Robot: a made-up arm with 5 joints. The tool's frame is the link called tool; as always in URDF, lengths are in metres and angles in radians. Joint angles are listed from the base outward.
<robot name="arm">
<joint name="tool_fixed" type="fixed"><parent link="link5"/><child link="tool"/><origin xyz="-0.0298 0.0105 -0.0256" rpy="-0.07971 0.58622 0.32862"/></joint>
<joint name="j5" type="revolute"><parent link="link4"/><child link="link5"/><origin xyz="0.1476 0.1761 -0.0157" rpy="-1.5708 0 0"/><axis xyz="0 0 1"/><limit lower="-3.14" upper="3.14"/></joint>
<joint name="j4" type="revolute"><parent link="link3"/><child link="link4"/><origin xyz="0.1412 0.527 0.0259" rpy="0 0 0"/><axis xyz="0 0 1"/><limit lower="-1.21" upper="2.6"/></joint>
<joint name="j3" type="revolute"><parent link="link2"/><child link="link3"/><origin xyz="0.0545 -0.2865 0.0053" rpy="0 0 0"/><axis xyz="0 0 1"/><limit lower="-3.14" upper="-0.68"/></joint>
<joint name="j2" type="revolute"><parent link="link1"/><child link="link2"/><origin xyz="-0.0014 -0.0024 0.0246" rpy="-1.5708 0 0"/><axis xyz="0 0 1"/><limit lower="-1.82" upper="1.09"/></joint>
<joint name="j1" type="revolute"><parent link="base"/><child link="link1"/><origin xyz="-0.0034 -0.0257 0.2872" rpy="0 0 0"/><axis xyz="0 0 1"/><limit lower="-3.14" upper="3.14"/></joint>
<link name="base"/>
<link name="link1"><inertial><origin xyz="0.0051 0.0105 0.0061"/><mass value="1.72"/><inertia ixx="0.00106" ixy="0" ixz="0" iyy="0.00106" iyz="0" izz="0.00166"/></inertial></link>
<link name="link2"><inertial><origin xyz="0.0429 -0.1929 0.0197"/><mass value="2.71"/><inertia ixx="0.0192" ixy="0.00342" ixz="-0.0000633" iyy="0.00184" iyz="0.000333" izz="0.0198"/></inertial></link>
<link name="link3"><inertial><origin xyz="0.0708 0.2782 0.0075"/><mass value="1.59"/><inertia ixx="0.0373" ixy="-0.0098" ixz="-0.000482" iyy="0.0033" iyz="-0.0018" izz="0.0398"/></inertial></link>
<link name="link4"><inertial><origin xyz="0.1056 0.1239 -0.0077"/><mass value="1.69"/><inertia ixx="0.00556" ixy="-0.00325" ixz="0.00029" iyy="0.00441" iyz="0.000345" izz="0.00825"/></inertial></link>
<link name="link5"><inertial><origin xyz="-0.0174 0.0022 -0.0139"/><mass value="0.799"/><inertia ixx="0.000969" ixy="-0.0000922" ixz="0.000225" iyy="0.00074" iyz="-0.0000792" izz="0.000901"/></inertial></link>
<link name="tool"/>
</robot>
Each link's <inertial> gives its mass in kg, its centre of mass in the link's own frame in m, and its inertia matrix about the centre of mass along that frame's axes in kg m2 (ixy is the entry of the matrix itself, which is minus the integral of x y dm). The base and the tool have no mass. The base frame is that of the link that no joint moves.
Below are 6 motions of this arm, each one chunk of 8 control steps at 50 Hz.
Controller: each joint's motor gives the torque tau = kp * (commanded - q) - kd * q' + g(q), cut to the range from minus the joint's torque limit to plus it. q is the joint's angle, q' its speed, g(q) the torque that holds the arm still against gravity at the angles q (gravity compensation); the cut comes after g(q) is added. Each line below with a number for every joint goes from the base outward.
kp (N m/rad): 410 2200 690 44 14
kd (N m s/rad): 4.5 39 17 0.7 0.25
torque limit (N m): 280 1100 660 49 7.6
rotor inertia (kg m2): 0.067 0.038 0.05 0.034 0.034
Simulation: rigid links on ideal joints. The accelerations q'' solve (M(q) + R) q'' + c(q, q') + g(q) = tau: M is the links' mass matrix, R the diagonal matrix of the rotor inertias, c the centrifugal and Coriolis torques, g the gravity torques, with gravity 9.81 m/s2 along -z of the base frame. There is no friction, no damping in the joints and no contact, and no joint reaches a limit. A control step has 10 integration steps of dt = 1/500 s. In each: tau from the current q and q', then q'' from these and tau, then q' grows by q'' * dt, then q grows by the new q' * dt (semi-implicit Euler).
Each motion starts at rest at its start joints. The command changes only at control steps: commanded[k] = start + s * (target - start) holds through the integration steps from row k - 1 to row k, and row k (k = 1, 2, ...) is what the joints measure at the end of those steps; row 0 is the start. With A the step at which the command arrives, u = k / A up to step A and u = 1 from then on. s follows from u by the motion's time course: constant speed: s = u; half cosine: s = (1 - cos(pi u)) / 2; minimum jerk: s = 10 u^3 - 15 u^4 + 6 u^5; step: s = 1 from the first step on.
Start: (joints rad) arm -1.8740 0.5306 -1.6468 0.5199 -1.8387
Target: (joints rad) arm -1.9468 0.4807 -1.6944 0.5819 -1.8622
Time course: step
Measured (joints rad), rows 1 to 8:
1: -1.8766 0.5149 -1.6429 0.5612 -1.8417
2: -1.8837 0.4979 -1.6548 0.6440 -1.8476
3: -1.8945 0.4862 -1.6726 0.7090 -1.8543
4: -1.9084 0.4794 -1.6863 0.7265 -1.8604
5: -1.9241 0.4771 -1.6941 0.6961 -1.8650
6: -1.9406 0.4778 -1.6975 0.6349 -1.8682
7: -1.9568 0.4792 -1.6989 0.5665 -1.8704
8: -1.9718 0.4793 -1.7008 0.5116 -1.8716

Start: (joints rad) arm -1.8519 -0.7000 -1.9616 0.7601 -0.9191
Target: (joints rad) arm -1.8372 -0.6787 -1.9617 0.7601 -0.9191
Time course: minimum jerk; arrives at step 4
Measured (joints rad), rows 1 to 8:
1: -1.8510 -0.6991 -1.9625 0.7597 -0.9191
2: -1.8467 -0.6949 -1.9662 0.7565 -0.9190
3: -1.8393 -0.6883 -1.9697 0.7469 -0.9190
4: -1.8343 -0.6831 -1.9692 0.7339 -0.9193
5: -1.8345 -0.6800 -1.9662 0.7261 -0.9197
6: -1.8371 -0.6784 -1.9633 0.7285 -0.9202
7: -1.8386 -0.6778 -1.9614 0.7399 -0.9208
8: -1.8383 -0.6776 -1.9603 0.7560 -0.9213

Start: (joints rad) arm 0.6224 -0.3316 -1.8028 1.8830 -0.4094
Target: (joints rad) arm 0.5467 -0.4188 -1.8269 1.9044 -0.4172
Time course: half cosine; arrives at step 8
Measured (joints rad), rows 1 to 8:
1: 0.6220 -0.3329 -1.8016 1.8823 -0.4094
2: 0.6200 -0.3374 -1.7982 1.8808 -0.4095
3: 0.6145 -0.3462 -1.7940 1.8808 -0.4097
4: 0.6039 -0.3589 -1.7915 1.8847 -0.4102
5: 0.5877 -0.3747 -1.7929 1.8934 -0.4110
6: 0.5667 -0.3916 -1.7994 1.9057 -0.4123
7: 0.5440 -0.4073 -1.8110 1.9187 -0.4141
8: 0.5248 -0.4195 -1.8260 1.9287 -0.4166

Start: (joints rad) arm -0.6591 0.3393 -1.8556 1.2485 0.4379
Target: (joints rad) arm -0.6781 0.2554 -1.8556 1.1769 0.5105
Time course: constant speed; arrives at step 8
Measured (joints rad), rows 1 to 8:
1: -0.6592 0.3350 -1.8508 1.2464 0.4388
2: -0.6597 0.3278 -1.8452 1.2473 0.4416
3: -0.6606 0.3186 -1.8414 1.2520 0.4472
4: -0.6621 0.3081 -1.8399 1.2582 0.4555
5: -0.6641 0.2968 -1.8403 1.2619 0.4663
6: -0.6667 0.2851 -1.8420 1.2597 0.4789
7: -0.6698 0.2733 -1.8444 1.2495 0.4925
8: -0.6734 0.2617 -1.8472 1.2310 0.5064

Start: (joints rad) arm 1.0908 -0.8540 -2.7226 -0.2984 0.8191
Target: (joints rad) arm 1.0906 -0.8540 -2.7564 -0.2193 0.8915
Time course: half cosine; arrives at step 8
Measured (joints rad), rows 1 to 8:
1: 1.0908 -0.8538 -2.7231 -0.2977 0.8193
2: 1.0908 -0.8533 -2.7247 -0.2946 0.8205
3: 1.0908 -0.8528 -2.7279 -0.2869 0.8238
4: 1.0907 -0.8524 -2.7326 -0.2734 0.8304
5: 1.0907 -0.8524 -2.7385 -0.2546 0.8408
6: 1.0906 -0.8528 -2.7448 -0.2333 0.8549
7: 1.0906 -0.8536 -2.7505 -0.2134 0.8716
8: 1.0906 -0.8546 -2.7548 -0.1994 0.8888

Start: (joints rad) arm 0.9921 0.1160 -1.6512 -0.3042 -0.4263
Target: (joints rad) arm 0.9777 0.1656 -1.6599 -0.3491 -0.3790
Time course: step
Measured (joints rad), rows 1 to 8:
1: 0.9916 0.1400 -1.6734 -0.3343 -0.4222
2: 0.9896 0.1557 -1.6773 -0.3748 -0.4127
3: 0.9866 0.1623 -1.6694 -0.4038 -0.3997
4: 0.9828 0.1657 -1.6612 -0.4134 -0.3854
5: 0.9788 0.1674 -1.6561 -0.4026 -0.3720
6: 0.9750 0.1680 -1.6540 -0.3768 -0.3614
7: 0.9716 0.1681 -1.6539 -0.3444 -0.3548
8: 0.9691 0.1681 -1.6544 -0.3147 -0.3527

